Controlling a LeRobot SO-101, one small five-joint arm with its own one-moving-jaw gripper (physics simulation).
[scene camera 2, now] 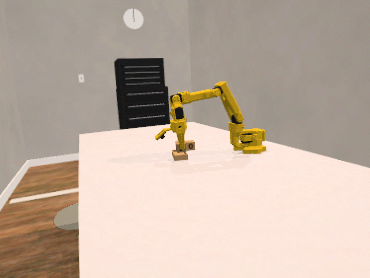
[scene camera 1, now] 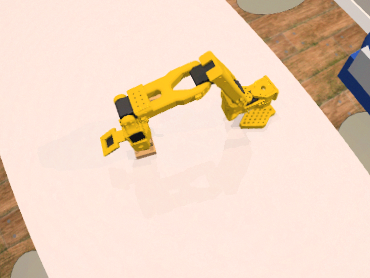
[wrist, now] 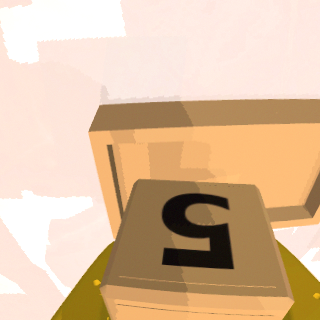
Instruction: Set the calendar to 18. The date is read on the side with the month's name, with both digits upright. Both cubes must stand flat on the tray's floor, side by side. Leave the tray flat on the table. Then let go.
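My gripper (scene camera 1: 142, 147) (scene camera 2: 181, 149) (wrist: 197, 272) points down and is shut on a wooden cube. The held cube (wrist: 200, 232) shows a black 5, upside down in the wrist view, with yellow jaws at its two sides. It overlaps the near part of the shallow wooden tray (scene camera 1: 146, 154) (scene camera 2: 180, 156) (wrist: 142, 118) in the wrist view and appears to be above it; the exact height is unclear. The tray lies flat on the table. A second cube (scene camera 2: 190, 146) with a 0 is outside the tray, behind and right of it in scene camera 2. Month names cannot be read.
The arm's yellow base (scene camera 1: 257, 117) (scene camera 2: 252, 149) stands on the pale table (scene camera 1: 175, 240) (scene camera 2: 210, 215), to the right of the tray in both scene views. The arm hides much of the area behind the tray in scene camera 1. A black cabinet (scene camera 2: 141, 92) stands beyond the table.
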